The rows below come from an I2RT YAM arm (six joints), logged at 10 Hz.
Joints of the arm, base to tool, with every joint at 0 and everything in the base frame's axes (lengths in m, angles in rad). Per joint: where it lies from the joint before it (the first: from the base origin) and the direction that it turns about. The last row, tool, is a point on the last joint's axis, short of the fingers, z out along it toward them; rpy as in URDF.
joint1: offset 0 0 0.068 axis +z
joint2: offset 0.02 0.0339 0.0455 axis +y
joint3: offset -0.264 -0.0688 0 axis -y
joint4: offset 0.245 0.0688 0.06 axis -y
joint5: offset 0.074 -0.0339 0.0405 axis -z
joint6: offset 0.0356 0 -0.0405 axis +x
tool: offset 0 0 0 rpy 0 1.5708 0
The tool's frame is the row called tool.
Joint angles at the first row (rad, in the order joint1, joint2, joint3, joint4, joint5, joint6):
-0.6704 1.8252 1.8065 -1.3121 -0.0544 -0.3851
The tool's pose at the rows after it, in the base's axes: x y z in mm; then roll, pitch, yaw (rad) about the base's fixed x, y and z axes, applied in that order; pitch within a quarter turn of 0, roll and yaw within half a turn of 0:
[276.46 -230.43 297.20 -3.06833 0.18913 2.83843]
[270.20 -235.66 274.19 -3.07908 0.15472 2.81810]
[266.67 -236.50 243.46 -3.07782 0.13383 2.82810]
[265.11 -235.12 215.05 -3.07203 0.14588 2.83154]
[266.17 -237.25 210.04 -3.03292 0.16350 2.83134]
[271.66 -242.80 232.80 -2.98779 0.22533 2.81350]
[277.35 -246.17 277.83 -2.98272 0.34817 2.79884]
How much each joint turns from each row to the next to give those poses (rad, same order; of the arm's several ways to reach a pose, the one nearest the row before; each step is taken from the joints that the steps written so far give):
-0.0248 0.0068 -0.0714 0.0408 0.0504 0.0004
-0.0222 0.0012 -0.0874 0.0527 0.0027 -0.0042
-0.0076 0.0003 -0.1201 0.1018 0.0064 -0.0187
0.0000 0.0001 -0.1144 0.1278 0.0000 -0.0027
0.0004 -0.0004 -0.0233 0.0546 0.0290 0.0016
0.0007 -0.0130 0.0675 -0.0073 0.0222 0.0228
0.0001 -0.0278 0.1286 -0.0420 -0.0347 0.0287

